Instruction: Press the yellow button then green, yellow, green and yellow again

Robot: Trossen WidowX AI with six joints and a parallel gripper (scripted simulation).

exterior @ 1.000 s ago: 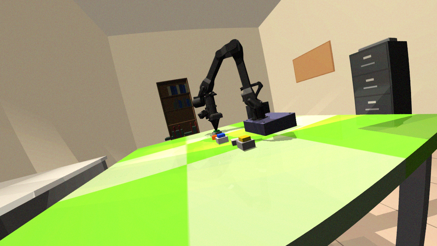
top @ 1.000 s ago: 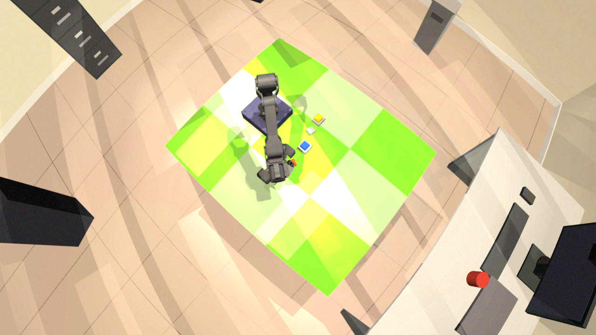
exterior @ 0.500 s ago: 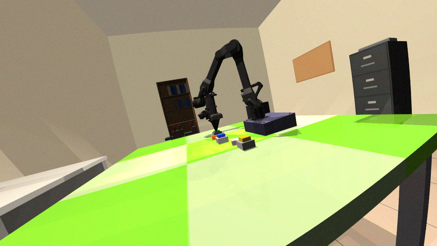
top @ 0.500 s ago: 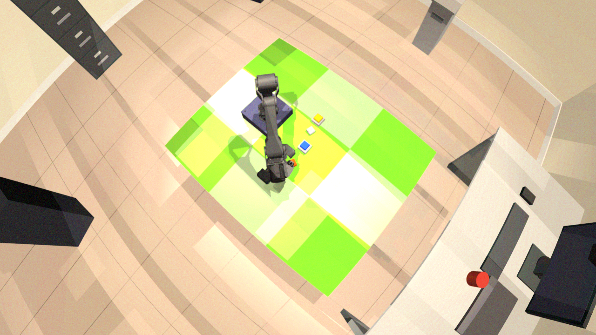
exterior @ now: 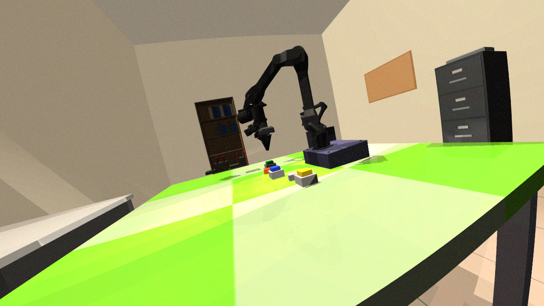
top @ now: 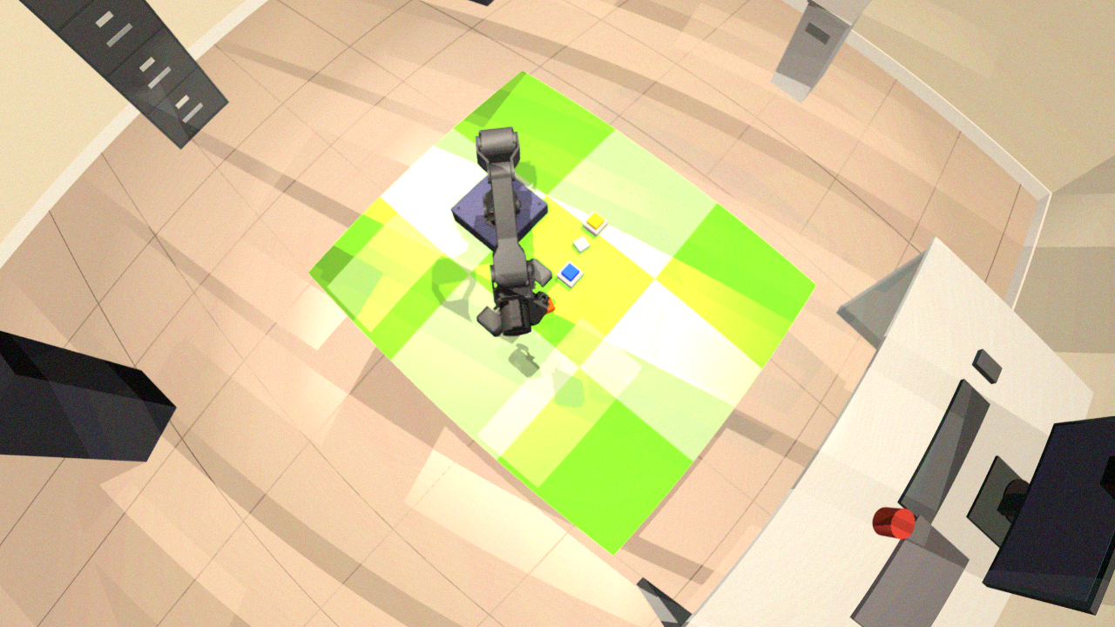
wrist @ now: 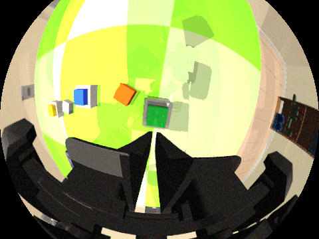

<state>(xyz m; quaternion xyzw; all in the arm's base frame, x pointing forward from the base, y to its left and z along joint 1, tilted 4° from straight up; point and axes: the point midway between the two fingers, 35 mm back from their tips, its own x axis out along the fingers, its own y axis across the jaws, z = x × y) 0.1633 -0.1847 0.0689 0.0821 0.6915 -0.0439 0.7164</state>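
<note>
My gripper tip is 6 cm above the green button. Also, from my gripper tip: blue button (5 cm ahead, 15 cm to the left, 6 cm below); orange block (4 cm ahead, 6 cm to the left, 8 cm below); grey block (3 cm ahead, 24 cm to the left, 8 cm below).
</note>
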